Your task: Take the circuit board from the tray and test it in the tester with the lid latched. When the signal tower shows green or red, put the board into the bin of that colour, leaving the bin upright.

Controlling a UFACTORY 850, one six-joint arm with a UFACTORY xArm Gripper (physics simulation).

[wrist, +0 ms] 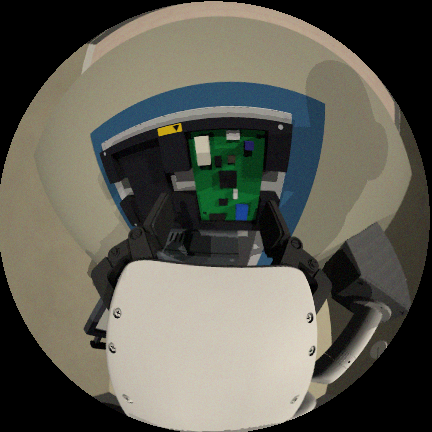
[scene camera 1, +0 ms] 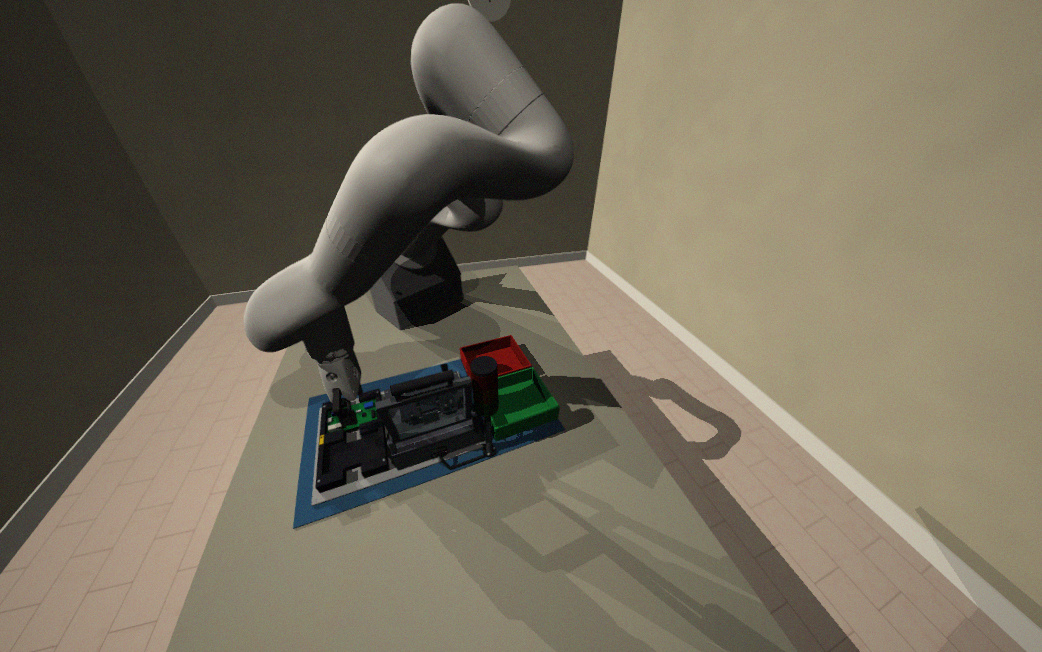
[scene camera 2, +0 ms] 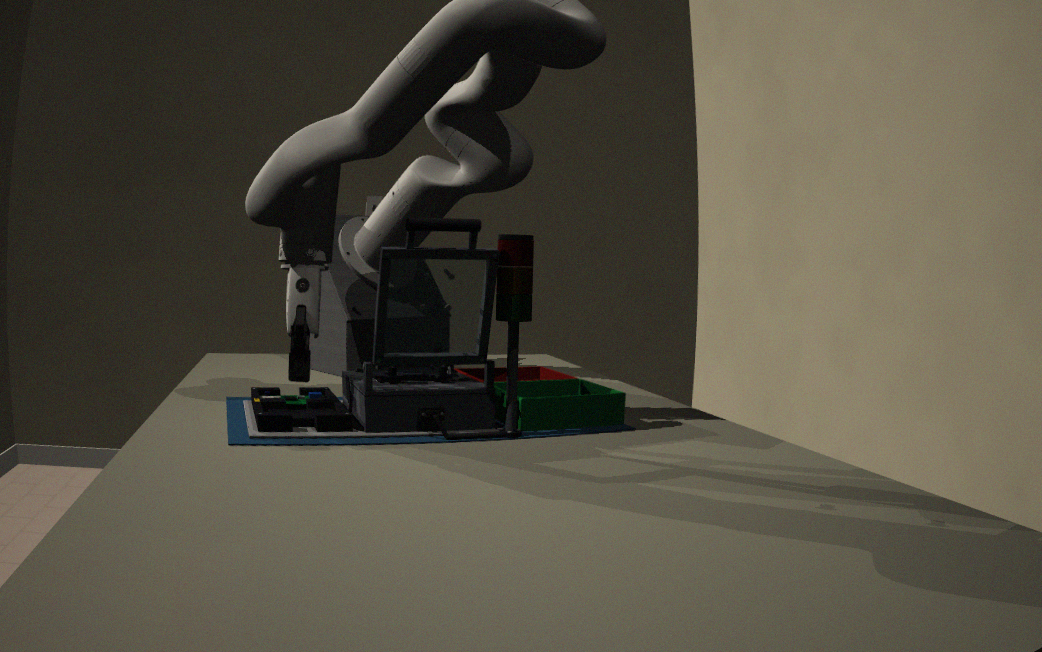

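Observation:
The green circuit board (scene camera 1: 355, 415) (scene camera 2: 295, 400) (wrist: 210, 186) lies flat in one compartment of the black tray (scene camera 1: 364, 452) (scene camera 2: 272, 422) (wrist: 278, 152); the other compartment holds no board. My gripper (scene camera 1: 347, 399) (scene camera 2: 299, 377) (wrist: 217, 207) is open and empty, a little above the board, its fingers spread to either side of it in the wrist view. The grey tester (scene camera 1: 438, 447) (scene camera 2: 391, 409) stands beside the tray with its glass lid (scene camera 1: 428, 411) (scene camera 2: 434, 359) raised. The signal tower (scene camera 1: 484, 384) (scene camera 2: 514, 280) looks unlit. The green bin (scene camera 1: 528, 411) (scene camera 2: 572, 409) and red bin (scene camera 1: 497, 355) (scene camera 2: 516, 375) stand upright.
A blue mat (scene camera 1: 305, 492) (scene camera 2: 238, 432) (wrist: 308, 137) lies under the tray and tester. The lid's handle (scene camera 1: 422, 382) (scene camera 2: 443, 225) stands high beside the gripper. The tower's post stands between tester and green bin, with a cable near its foot. The robot's base (scene camera 1: 422, 296) stands behind.

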